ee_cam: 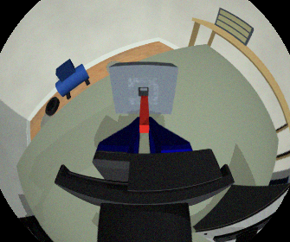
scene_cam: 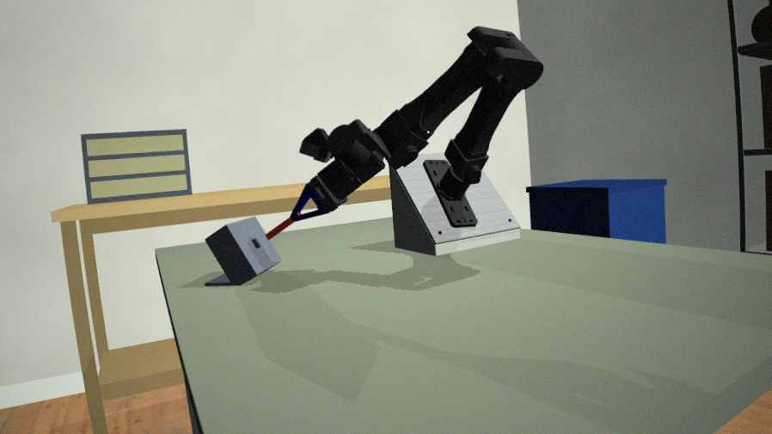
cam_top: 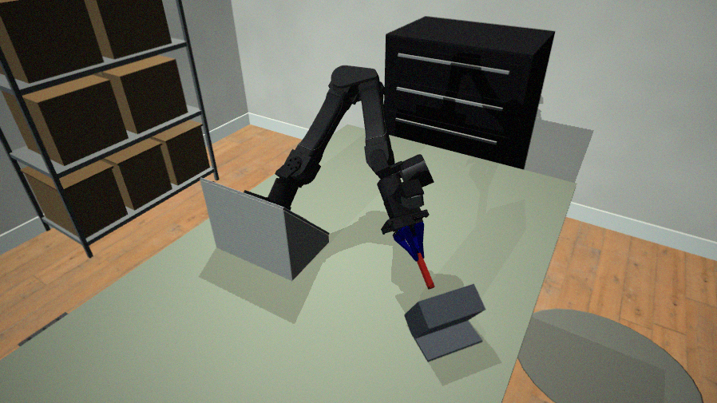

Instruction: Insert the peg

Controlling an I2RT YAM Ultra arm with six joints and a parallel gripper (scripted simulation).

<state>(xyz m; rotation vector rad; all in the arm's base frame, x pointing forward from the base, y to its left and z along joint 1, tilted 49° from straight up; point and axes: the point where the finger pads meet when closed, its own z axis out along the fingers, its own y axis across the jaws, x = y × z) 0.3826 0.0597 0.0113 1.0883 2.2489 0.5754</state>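
Right now the peg is 20 mm ahead of my hand, 20 mm to the right of it and 20 mm below it.
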